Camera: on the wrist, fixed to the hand. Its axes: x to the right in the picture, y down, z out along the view.
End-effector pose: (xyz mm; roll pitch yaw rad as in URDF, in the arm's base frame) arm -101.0 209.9 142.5 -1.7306 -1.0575 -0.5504
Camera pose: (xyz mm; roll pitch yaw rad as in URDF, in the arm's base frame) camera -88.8 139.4 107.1 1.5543 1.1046 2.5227
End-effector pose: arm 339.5 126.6 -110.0 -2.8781 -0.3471 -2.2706
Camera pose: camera 291.8 187.2 -89.2 2.7744 0.3947 0.9047
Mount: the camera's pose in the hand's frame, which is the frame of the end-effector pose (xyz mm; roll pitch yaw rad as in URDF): -7.6 66.4 -43.7 -0.1151 -0.0380 3.0991
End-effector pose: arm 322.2 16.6 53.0 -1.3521 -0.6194 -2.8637
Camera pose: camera 278.9 33.6 -11.9 1.2016 0.6518 0.2196
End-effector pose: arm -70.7 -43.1 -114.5 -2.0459 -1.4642 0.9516
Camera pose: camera 7.7 -52.3 -126.2 1.6583 1.5174 -2.4625
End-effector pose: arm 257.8 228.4 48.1 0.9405 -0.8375 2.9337
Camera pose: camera 267.7 150.2 61.1 -1.0506 0.7808 -0.1999
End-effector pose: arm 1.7 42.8 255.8 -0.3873 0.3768 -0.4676
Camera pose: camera -5.9 97.0 197.7 0.2933 -0.3954 2.6158
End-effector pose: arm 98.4 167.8 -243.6 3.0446 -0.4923 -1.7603
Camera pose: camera 43.4 209.2 -203.2 -3.1346 0.5254 1.4344
